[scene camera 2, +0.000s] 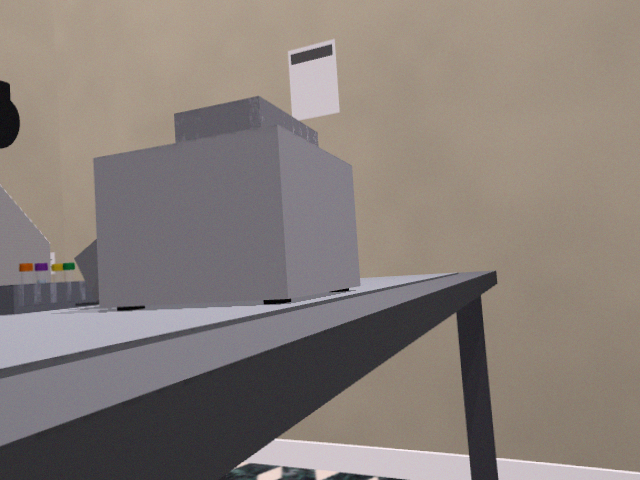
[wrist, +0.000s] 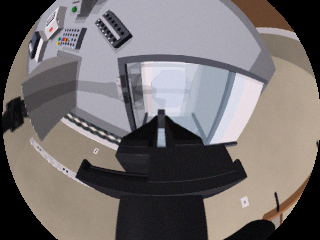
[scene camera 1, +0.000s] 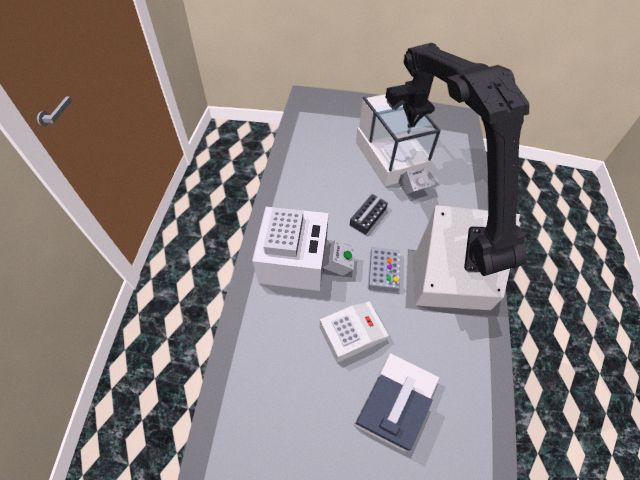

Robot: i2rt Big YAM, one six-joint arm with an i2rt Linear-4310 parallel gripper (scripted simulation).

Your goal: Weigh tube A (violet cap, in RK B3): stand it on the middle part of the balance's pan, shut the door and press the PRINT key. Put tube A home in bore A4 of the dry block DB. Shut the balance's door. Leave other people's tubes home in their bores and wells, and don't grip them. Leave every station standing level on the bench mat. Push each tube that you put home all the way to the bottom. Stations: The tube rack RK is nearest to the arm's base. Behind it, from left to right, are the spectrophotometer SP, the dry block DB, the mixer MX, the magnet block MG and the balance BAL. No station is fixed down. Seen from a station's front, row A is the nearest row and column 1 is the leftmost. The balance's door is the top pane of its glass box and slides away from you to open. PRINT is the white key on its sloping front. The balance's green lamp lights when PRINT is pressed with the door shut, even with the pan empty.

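I see a balance BAL in the wrist view and in scene camera 1, while in scene camera 2 the balance BAL is out of frame. On the balance BAL, (wrist: pixel 135 77) and (scene camera 1: pixel 402 147) are the same spot. There is also a black magnet block MG, which I see in the wrist view (pixel 115 26) and in scene camera 1 (pixel 364 223). In scene camera 2 the black magnet block MG is out of frame.
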